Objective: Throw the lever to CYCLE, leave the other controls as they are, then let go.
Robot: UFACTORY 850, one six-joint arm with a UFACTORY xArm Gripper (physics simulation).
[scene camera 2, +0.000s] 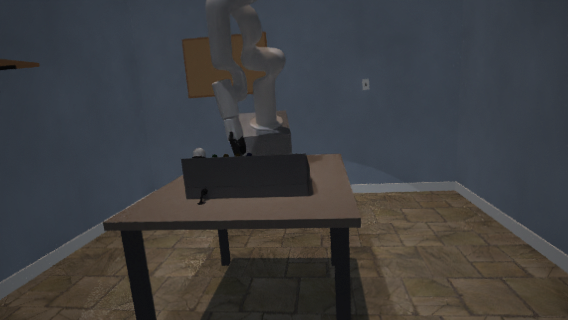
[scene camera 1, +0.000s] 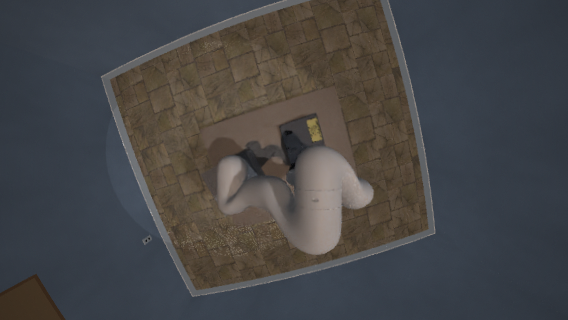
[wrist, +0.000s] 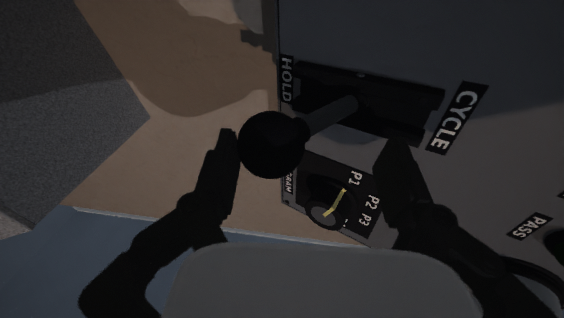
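The lever's black ball knob (wrist: 271, 144) stands on a grey shaft (wrist: 332, 114) that comes out of a dark slot in the control box (scene camera 1: 299, 125) (scene camera 2: 247, 176) (wrist: 425, 35). The lever leans toward the HOLD label (wrist: 286, 80); the CYCLE label (wrist: 456, 117) is at the slot's other end. My gripper (wrist: 308, 148) (scene camera 2: 237, 144) is open. In the wrist view the knob appears between its fingers, close beside the left finger and well apart from the right one. Whether the left finger touches it, I cannot tell. The arm hides the gripper in scene camera 1.
A rotary knob (wrist: 325, 214) with a yellow pointer sits below the slot, near P1, P2 and P3 marks. A PASS label (wrist: 529, 227) is right of the right finger. A white round top (scene camera 2: 199, 153) rises behind the box. The box stands on a brown table (scene camera 1: 260, 120) (scene camera 2: 330, 200).
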